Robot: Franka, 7 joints.
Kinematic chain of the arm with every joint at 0, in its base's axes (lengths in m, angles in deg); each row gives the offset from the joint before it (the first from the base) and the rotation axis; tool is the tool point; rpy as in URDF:
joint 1: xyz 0 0 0.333 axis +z
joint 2: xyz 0 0 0 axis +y
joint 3: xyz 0 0 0.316 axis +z
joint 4: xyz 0.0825 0 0 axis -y
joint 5: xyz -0.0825 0 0.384 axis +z
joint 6: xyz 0 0 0 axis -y
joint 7: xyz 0.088 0 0 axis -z
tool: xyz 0 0 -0.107 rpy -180 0 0
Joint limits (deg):
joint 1: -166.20..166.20
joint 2: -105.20..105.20
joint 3: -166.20..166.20
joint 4: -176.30..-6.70
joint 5: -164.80..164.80
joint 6: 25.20..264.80
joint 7: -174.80..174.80
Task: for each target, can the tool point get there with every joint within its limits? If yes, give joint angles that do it. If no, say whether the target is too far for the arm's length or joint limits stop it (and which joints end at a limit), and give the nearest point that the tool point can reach.
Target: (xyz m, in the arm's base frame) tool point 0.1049 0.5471 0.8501
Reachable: yes | joints 7.22 25.80 106.49 -71.22 98.80 178.24 55.83
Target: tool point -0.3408 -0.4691 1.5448
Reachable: no: too far | nearest point -0.2176 -0.2996 1.1069 | short by 0.485 m
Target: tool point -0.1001 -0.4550 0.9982
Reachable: yes | joints 124.54 2.67 135.11 -57.27 13.22 131.76 -59.52
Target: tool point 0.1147 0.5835 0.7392
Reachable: yes | joints -32.06 -6.83 113.72 -93.76 -129.83 96.14 27.68
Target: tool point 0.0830 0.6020 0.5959
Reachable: yes | joints 27.67 43.96 97.52 -87.77 -98.49 58.37 56.25
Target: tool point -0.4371 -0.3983 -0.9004
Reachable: no: too far | nearest point -0.3180 -0.2897 -0.3401 | short by 0.583 m
